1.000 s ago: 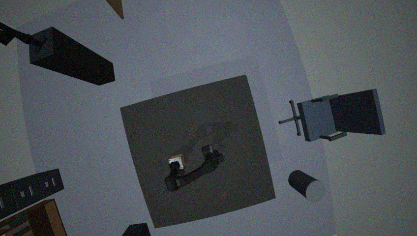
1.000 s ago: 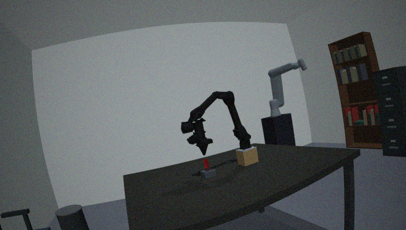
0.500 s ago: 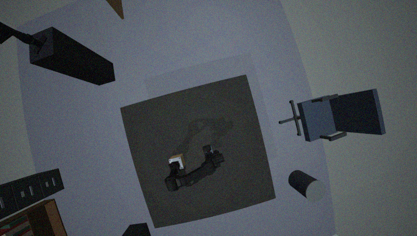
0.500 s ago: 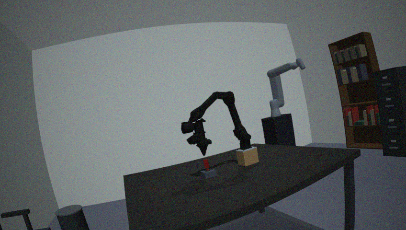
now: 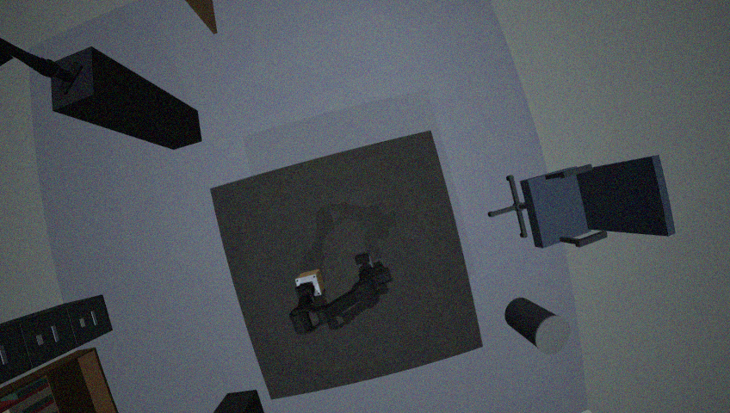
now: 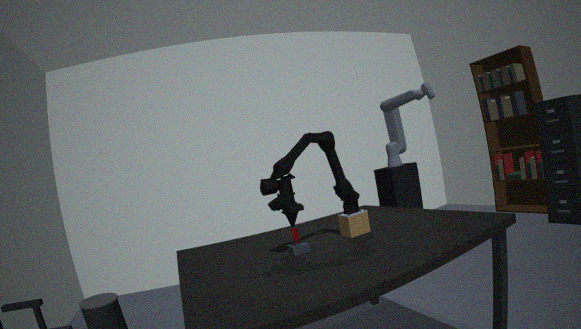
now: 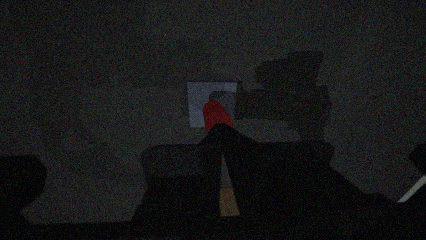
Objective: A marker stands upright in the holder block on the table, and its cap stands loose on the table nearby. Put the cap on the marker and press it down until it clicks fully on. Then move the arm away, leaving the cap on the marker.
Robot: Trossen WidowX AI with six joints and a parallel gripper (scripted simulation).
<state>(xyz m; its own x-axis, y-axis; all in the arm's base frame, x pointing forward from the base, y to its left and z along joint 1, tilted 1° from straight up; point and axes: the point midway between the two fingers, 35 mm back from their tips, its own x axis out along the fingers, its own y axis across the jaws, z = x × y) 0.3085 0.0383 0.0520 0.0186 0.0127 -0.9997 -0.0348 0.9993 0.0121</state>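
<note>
Right now the red cap is 40 mm below my gripper tip. Also, from my gripper tip: grey holder block (100 mm below).
</note>
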